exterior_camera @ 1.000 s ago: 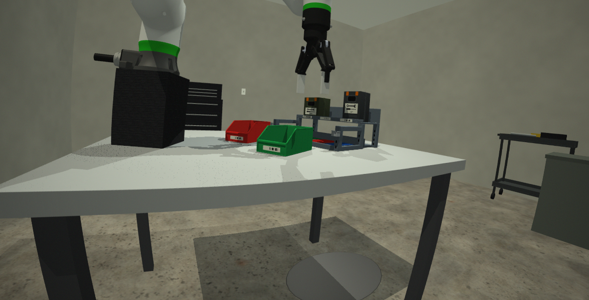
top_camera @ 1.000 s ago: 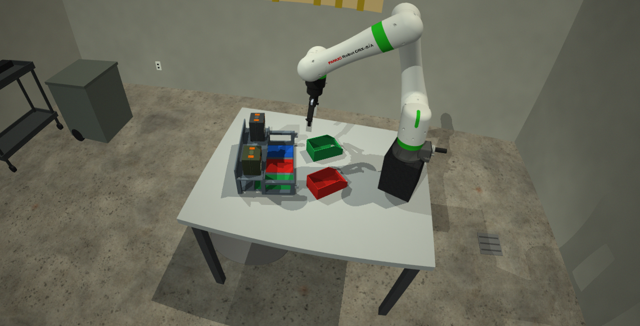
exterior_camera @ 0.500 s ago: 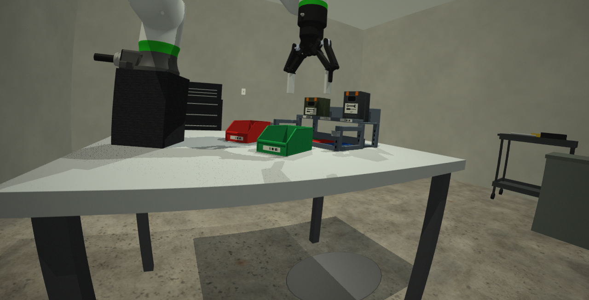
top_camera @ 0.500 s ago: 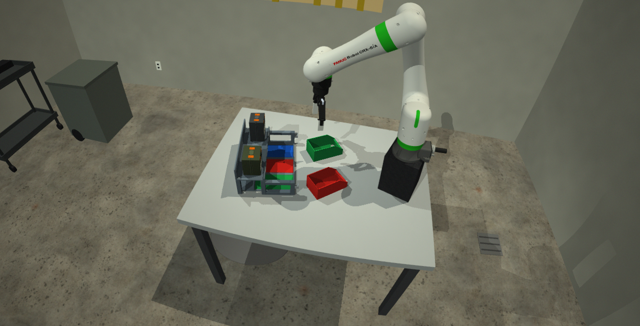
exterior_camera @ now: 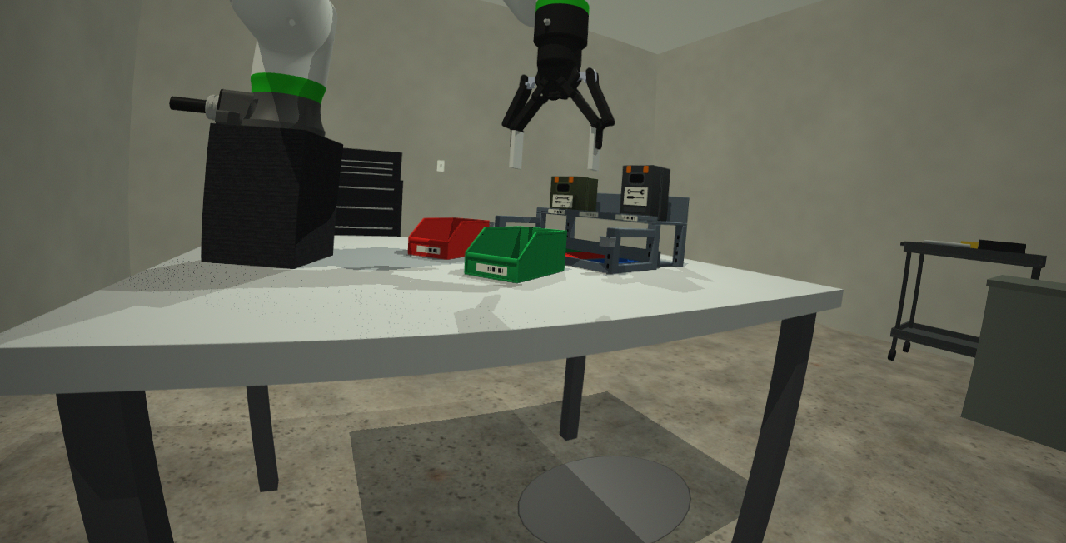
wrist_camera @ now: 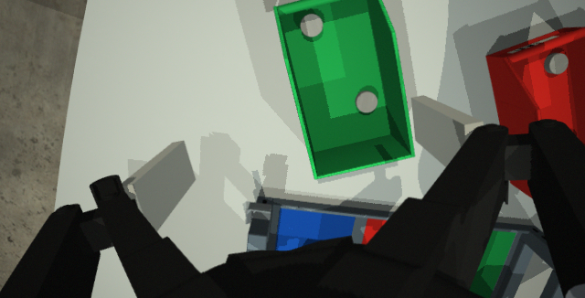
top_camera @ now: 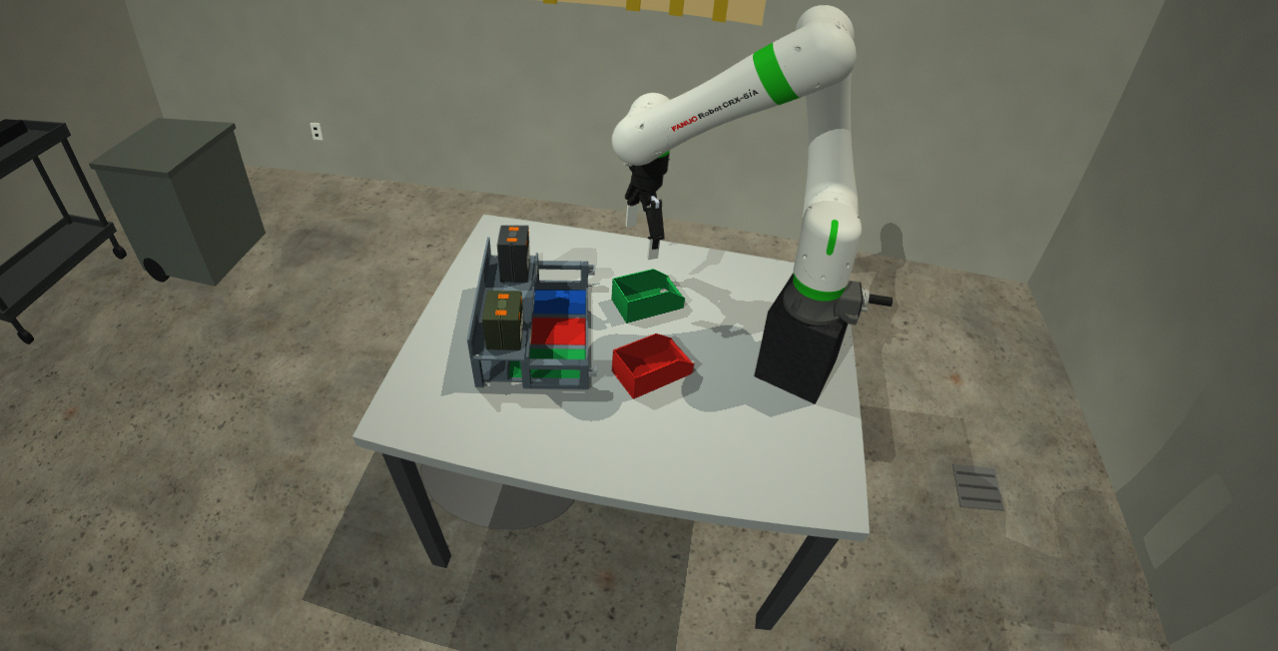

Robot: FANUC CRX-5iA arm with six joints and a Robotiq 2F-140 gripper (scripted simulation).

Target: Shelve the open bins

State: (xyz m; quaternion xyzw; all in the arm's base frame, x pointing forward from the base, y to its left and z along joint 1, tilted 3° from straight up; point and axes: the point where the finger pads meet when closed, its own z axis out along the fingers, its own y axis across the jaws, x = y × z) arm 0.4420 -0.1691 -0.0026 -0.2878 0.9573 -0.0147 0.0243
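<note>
Now: the green bin 15 cm below my hand, 4 cm behind it and 3 cm to the left of it. Also, from my hand: red bin 28 cm to the left, 15 cm below, 9 cm behind.
</note>
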